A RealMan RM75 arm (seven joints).
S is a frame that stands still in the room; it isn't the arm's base.
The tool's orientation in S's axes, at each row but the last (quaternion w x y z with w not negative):
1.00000, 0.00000, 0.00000, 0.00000
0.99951, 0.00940, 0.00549, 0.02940
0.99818, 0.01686, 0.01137, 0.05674
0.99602, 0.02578, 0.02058, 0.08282
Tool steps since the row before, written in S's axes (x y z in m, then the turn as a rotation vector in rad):
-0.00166, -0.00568, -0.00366, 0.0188, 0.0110, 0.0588
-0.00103, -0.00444, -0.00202, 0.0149, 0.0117, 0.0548
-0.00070, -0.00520, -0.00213, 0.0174, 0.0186, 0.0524
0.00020, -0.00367, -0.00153, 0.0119, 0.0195, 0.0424
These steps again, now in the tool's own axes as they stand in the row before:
-0.00166, -0.00568, -0.00366, 0.0188, 0.0110, 0.0588
-0.00127, -0.00441, -0.00195, 0.0150, 0.0119, 0.0547
-0.00124, -0.00516, -0.00198, 0.0183, 0.0183, 0.0522
-0.00036, -0.00373, -0.00134, 0.0134, 0.0196, 0.0419

